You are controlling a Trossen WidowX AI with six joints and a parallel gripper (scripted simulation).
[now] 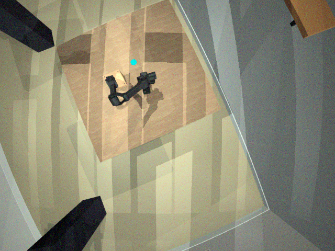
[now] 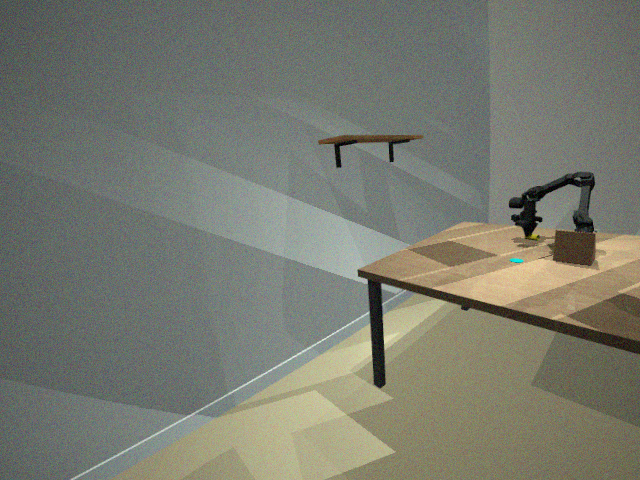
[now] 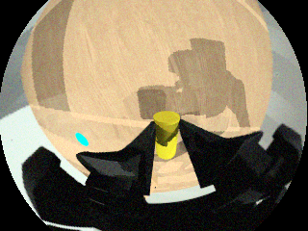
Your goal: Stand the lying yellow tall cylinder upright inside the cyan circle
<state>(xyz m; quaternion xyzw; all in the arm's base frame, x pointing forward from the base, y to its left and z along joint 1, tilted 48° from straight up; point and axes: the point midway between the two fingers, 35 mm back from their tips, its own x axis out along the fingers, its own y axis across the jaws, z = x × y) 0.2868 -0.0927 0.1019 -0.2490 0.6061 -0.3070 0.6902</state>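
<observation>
Right now my gripper tip is 29 cm to the right of the cyan circle, 6 cm past it and 6 cm above it. Also, from my gripper tip: yellow cylinder (2 cm behind).
</observation>
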